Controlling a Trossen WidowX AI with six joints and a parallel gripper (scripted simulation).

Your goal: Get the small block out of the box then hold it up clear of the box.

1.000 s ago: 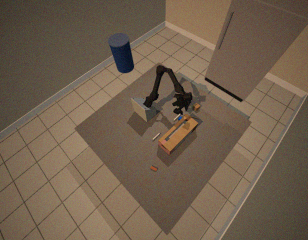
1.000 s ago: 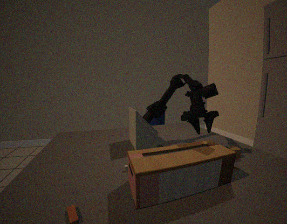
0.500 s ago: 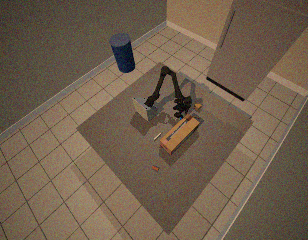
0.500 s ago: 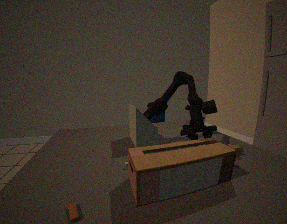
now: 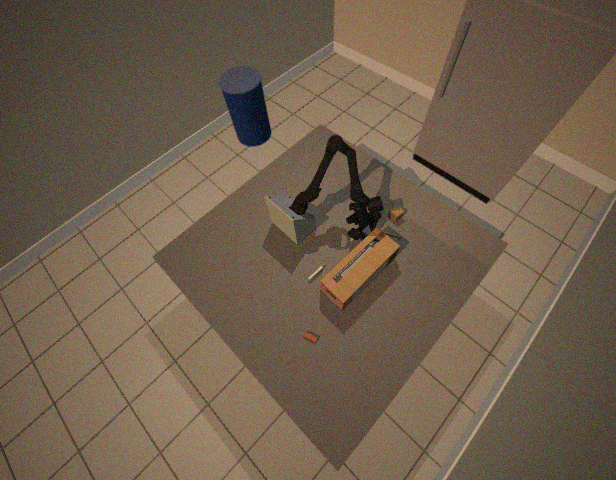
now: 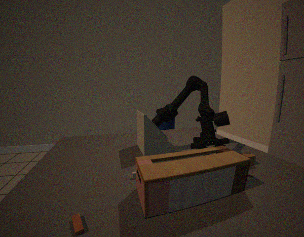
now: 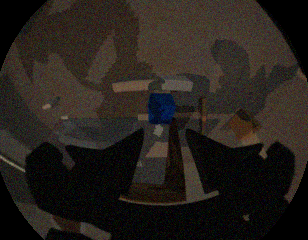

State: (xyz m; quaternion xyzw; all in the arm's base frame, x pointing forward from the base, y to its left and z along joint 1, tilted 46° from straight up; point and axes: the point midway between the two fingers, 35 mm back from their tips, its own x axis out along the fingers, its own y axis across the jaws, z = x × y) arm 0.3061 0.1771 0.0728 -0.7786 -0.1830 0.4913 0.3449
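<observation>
Now: the blue block 20 mm behind my gripper tip, 10 mm to the right of it and 30 mm below it. From my gripper tip the other things lie so: tan cube: 20 mm ahead, 210 mm to the left, 20 mm below.
</observation>
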